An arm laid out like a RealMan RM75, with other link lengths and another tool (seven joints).
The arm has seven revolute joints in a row. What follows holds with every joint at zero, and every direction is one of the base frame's. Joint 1 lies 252.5 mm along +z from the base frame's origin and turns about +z. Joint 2 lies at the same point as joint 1 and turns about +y. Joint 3 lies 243.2 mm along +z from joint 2 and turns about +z. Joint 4 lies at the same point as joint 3 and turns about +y. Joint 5 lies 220.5 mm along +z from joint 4 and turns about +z. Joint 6 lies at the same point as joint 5 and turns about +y. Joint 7 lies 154.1 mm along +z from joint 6 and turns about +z. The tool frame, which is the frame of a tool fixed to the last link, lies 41 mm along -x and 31 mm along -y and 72 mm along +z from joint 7; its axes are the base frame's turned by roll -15.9, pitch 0 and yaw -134.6 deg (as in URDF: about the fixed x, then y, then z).
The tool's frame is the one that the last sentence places.
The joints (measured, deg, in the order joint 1, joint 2, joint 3, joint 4, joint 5, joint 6, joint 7), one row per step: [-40.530, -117.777, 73.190, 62.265, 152.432, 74.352, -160.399]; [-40.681, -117.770, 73.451, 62.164, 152.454, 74.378, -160.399]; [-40.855, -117.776, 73.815, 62.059, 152.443, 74.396, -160.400]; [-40.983, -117.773, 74.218, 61.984, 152.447, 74.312, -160.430]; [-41.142, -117.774, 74.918, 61.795, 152.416, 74.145, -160.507]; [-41.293, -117.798, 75.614, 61.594, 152.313, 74.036, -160.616]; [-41.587, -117.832, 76.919, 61.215, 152.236, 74.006, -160.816]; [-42.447, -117.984, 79.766, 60.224, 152.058, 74.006, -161.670]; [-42.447, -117.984, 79.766, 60.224, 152.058, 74.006, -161.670]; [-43.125, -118.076, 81.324, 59.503, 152.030, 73.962, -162.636]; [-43.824, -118.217, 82.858, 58.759, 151.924, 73.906, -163.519]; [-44.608, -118.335, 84.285, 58.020, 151.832, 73.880, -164.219]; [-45.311, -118.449, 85.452, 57.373, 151.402, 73.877, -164.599]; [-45.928, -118.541, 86.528, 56.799, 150.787, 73.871, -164.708]
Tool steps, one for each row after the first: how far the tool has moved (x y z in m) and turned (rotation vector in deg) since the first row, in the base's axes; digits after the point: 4 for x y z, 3 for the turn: [0.0007, 0.0000, -0.0007, -0.243, 0.188, -0.174]; [0.0017, 0.0000, -0.0018, -0.562, 0.393, -0.418]; [0.0026, 0.0003, -0.0027, -0.783, 0.618, -0.688]; [0.0035, 0.0002, -0.0047, -1.177, 0.961, -1.034]; [0.0045, -0.0003, -0.0070, -1.635, 1.214, -1.302]; [0.0059, -0.0019, -0.0110, -2.611, 1.847, -1.727]; [0.0095, -0.0059, -0.0206, -4.701, 3.118, -2.344]; [0.0095, -0.0059, -0.0206, -4.701, 3.118, -2.344]; [0.0119, -0.0081, -0.0259, -5.622, 3.788, -2.343]; [0.0144, -0.0104, -0.0315, -6.583, 4.403, -2.401]; [0.0172, -0.0121, -0.0364, -7.532, 5.091, -2.631]; [0.0205, -0.0138, -0.0413, -8.500, 5.402, -2.951]; [0.0237, -0.0155, -0.0461, -9.522, 5.575, -3.399]
